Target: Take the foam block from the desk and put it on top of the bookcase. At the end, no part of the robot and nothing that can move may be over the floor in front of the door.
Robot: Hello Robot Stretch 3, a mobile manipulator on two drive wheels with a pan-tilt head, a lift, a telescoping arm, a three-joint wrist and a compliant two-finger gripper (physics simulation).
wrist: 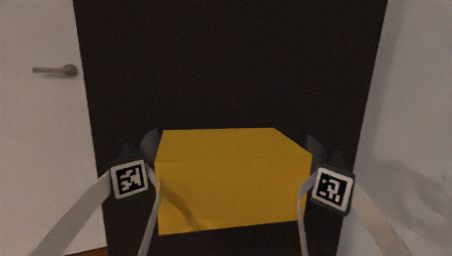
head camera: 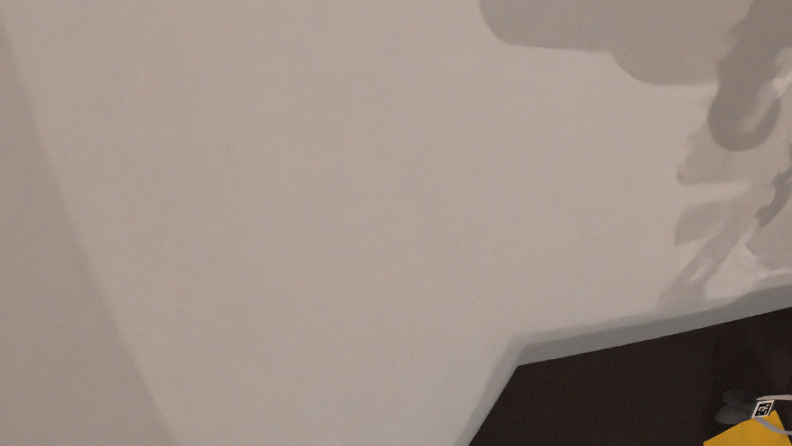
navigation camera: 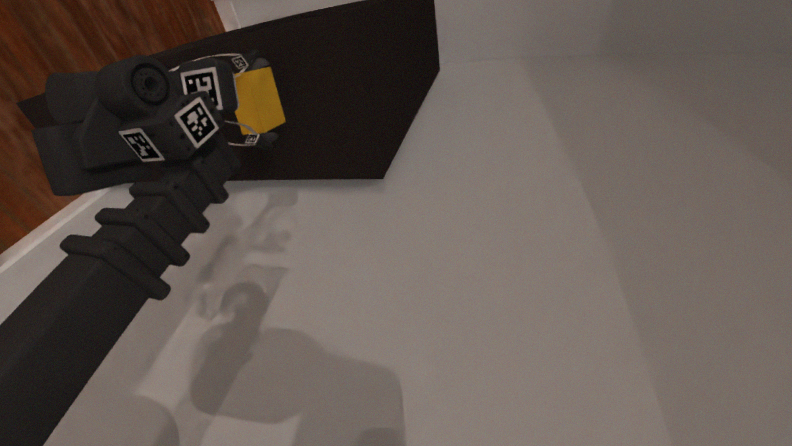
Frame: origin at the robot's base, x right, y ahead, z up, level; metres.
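Where they show: gripper, between the fingertips: (wrist: pixel 229 150) (navigation camera: pixel 268 100).
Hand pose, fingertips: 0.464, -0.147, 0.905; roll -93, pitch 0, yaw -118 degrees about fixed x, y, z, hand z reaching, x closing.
After its pixels a point has its place, as x, y, z.
The yellow foam block (head camera: pixel 748 434) @[0.408, -0.161, 0.920] (navigation camera: pixel 260 102) @[0.427, -0.133, 0.920] (wrist: pixel 232 192) @[0.417, -0.126, 0.899] is between the two fingertips of my gripper (navigation camera: pixel 264 99) @[0.464, -0.147, 0.905] (wrist: pixel 229 150) @[0.464, -0.147, 0.905], which is shut on it. One fingertip and part of the block show at the lower right of the head view. The dark bookcase top (head camera: pixel 598 398) @[0.485, -0.274, 0.988] (navigation camera: pixel 354 105) @[0.495, -0.185, 1.038] (wrist: pixel 225 65) @[0.499, -0.158, 0.969] lies beneath or behind the block in all three views. I cannot tell whether the block touches it. The white door (wrist: pixel 40 150) @[1.494, 0.259, 0.581] with its handle is at the left of the wrist view. The desk does not show in these views.
Pale walls (head camera: pixel 332 193) @[0.268, -0.349, 1.249] (navigation camera: pixel 498 249) @[0.352, -0.357, 1.270] (wrist: pixel 420 100) @[0.446, -0.366, 0.939] border the bookcase and carry shadows of the robot. My arm (navigation camera: pixel 83 310) @[0.076, -0.095, 1.025] reaches in from the lower left of the navigation view. Brown wooden floor (navigation camera: pixel 33 49) @[0.656, 0.047, 0.000] shows at its upper left, beyond the bookcase.
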